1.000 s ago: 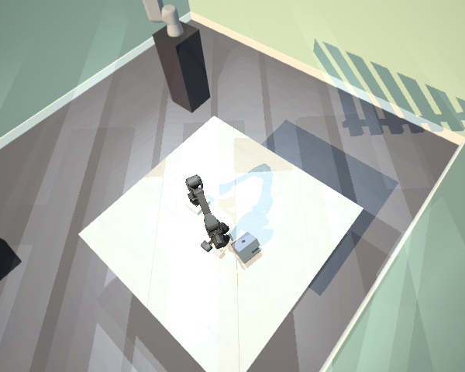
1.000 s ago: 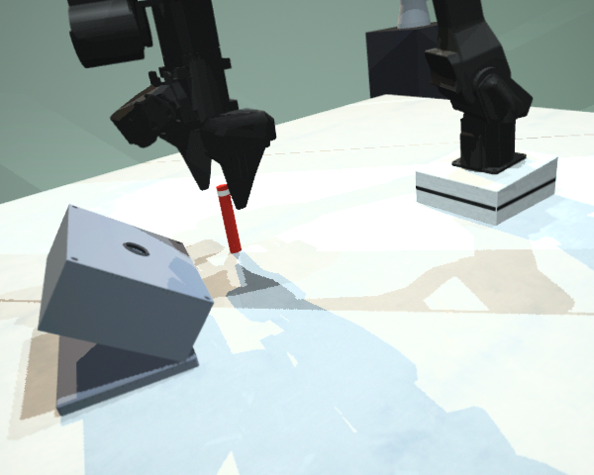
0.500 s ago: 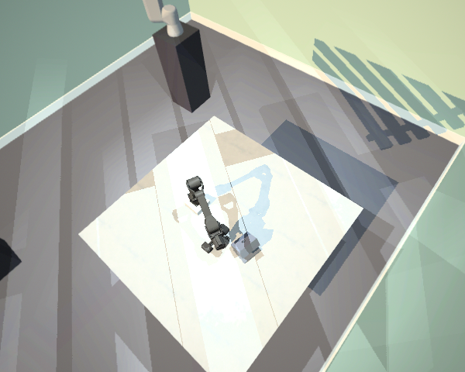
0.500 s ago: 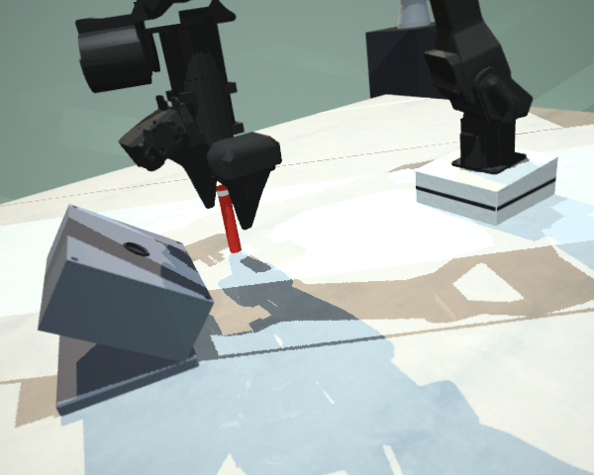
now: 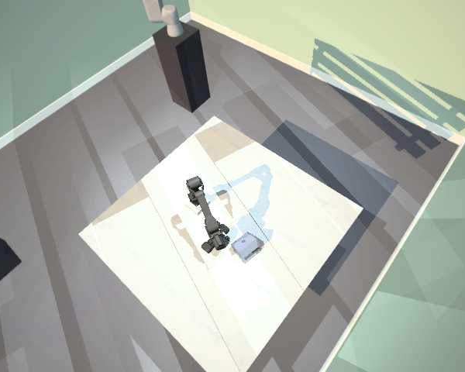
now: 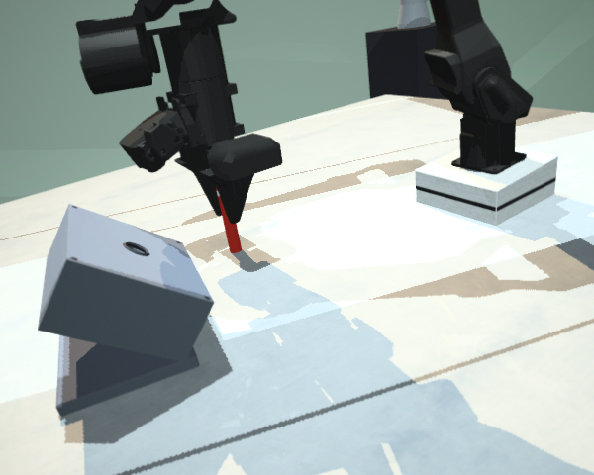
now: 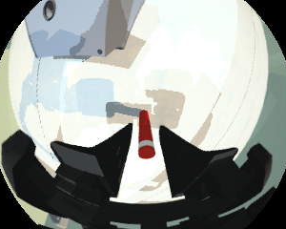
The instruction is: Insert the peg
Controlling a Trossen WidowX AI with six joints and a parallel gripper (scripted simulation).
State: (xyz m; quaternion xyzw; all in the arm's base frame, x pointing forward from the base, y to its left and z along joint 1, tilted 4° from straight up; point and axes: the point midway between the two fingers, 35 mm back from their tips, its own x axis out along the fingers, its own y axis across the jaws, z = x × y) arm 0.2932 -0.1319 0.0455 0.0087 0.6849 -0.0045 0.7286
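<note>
Now: gripper tip 140 mm short of the grey panel, 90 mm to the right of it and 20 mm below it. Also, from my gripper tip: red round peg: 20 mm above.
</note>
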